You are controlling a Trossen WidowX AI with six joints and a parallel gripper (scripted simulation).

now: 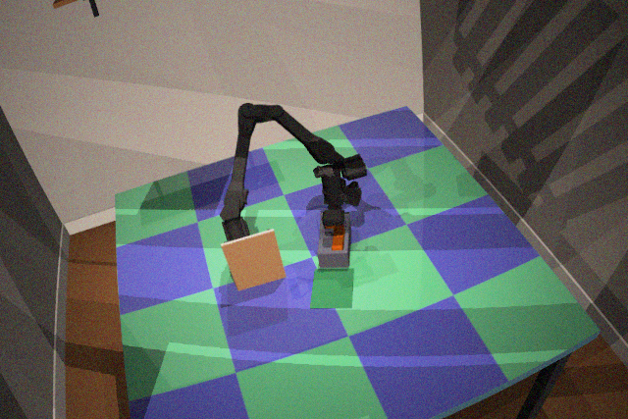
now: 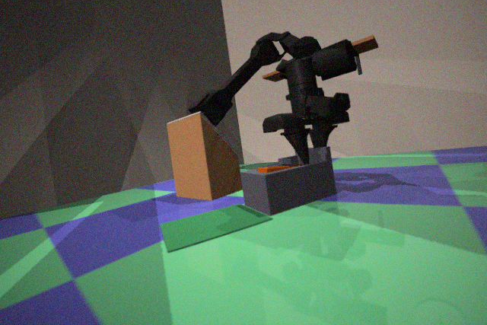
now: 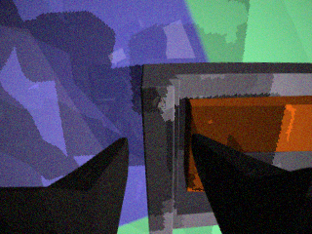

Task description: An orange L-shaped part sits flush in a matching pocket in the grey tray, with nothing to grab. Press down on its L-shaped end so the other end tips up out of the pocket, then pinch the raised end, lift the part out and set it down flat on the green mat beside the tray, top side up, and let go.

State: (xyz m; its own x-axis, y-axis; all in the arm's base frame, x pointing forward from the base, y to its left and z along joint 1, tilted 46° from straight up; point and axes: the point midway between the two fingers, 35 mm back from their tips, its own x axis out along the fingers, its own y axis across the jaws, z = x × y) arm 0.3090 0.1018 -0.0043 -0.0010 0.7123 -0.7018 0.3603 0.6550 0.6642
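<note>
Now: gripper tip 30 mm past the orange L-shaped part, 50 mm to the left of it and 10 mm above it. Round my gripper tip: dark green mat (90 mm behind, 200 mm to the right, 70 mm below).
</note>
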